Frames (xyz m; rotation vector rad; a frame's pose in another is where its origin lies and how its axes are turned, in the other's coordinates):
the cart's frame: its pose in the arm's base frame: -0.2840 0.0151 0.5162 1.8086 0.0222 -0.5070
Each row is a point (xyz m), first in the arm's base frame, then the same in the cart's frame.
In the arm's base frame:
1: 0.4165 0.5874 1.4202
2: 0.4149 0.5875 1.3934
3: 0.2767 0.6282 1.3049
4: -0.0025 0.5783 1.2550
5: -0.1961 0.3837 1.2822
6: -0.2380 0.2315 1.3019
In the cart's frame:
1: 0.1789 0.8431 -0.9448
2: 0.1868 0.8182 -0.9387
3: 0.0829 0.6874 -0.9126
4: -0.1402 0.5810 -0.7649
5: -0.2778 0.6121 -0.5278
6: -0.2857 0.6647 -0.3779

